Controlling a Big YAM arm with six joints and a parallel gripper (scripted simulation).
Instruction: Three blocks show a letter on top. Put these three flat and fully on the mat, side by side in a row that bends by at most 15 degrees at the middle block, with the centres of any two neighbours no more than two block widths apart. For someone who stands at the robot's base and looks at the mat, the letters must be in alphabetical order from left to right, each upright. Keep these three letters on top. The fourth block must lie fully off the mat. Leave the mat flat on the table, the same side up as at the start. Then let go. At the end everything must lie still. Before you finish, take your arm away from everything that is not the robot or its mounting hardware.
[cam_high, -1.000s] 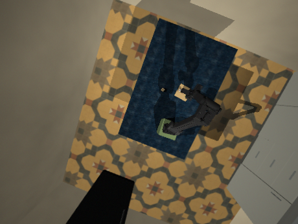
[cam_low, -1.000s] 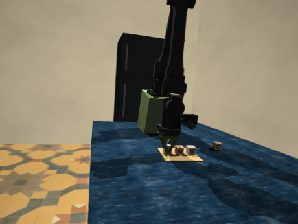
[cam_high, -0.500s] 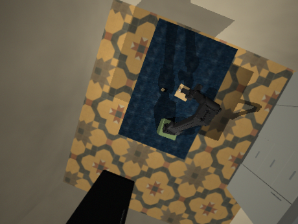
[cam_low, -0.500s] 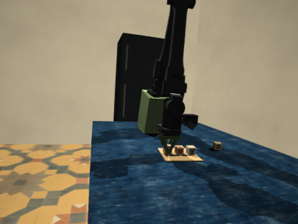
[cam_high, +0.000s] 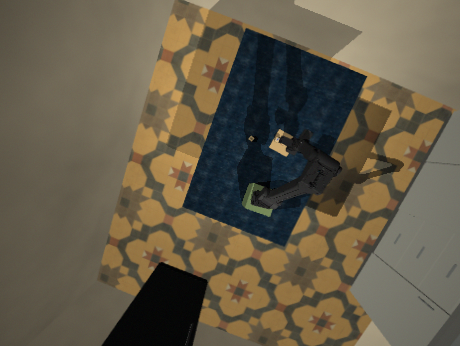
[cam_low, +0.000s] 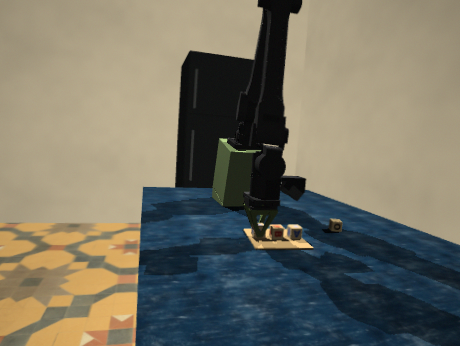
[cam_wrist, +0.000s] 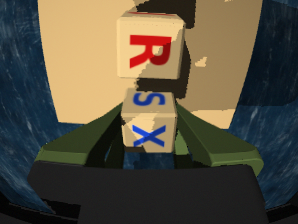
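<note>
Right now the tan mat is 1 cm ahead of my hand, 5 cm to the left of it and 2 cm below it.
</note>
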